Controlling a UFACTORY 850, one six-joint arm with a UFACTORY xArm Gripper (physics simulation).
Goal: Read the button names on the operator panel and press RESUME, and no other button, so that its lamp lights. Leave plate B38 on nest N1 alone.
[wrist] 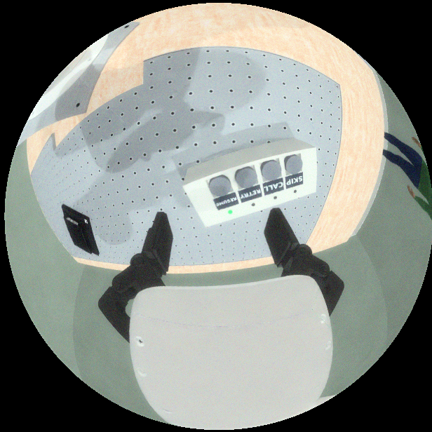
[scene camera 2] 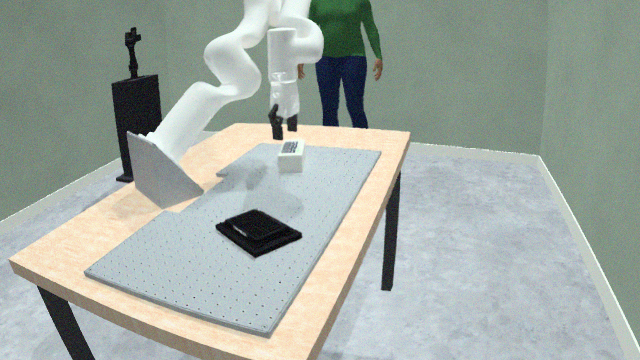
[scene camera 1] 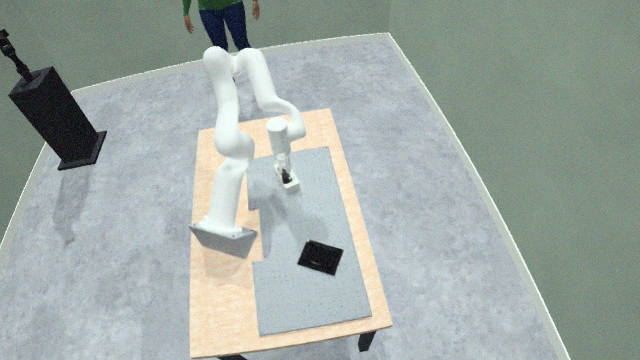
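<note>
You've got the gripper (scene camera 2: 285, 135) here, and it's there in the wrist view (wrist: 219, 222) as well. There's also a black nest (scene camera 2: 230, 234), a black plate (scene camera 2: 254, 226) and a white operator panel (scene camera 2: 293, 162).
</note>
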